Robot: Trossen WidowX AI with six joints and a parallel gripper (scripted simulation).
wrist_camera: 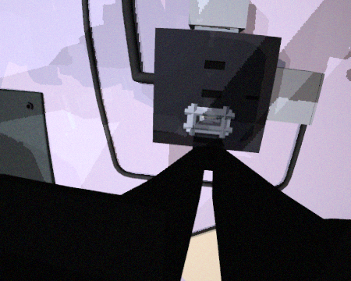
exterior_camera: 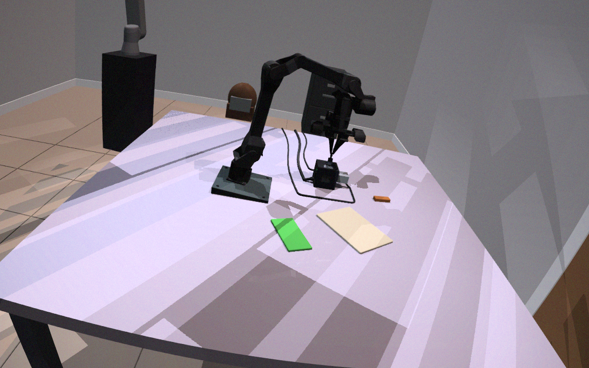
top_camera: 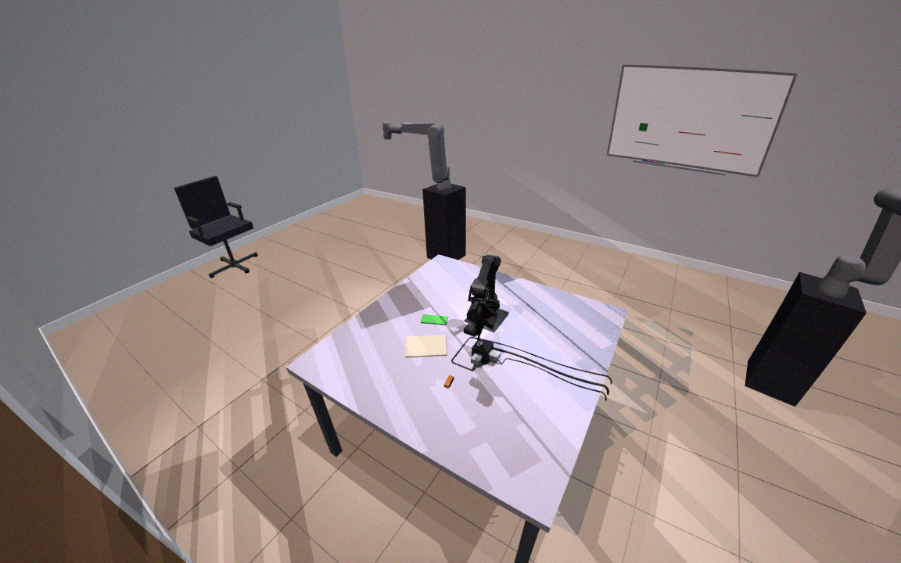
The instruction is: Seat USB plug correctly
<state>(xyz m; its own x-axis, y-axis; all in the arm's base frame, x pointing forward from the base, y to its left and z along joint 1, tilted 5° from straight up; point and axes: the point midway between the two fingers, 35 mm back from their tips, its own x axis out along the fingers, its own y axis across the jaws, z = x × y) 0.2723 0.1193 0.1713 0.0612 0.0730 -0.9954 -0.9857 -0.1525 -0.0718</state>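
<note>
Right now the USB socket is 6 cm below my gripper tip. The rest, counted from my gripper tip: beige card (11 cm ahead, 24 cm to the right, 12 cm below); small orange block (22 cm ahead, 12 cm below); USB plug (2 cm below).
</note>
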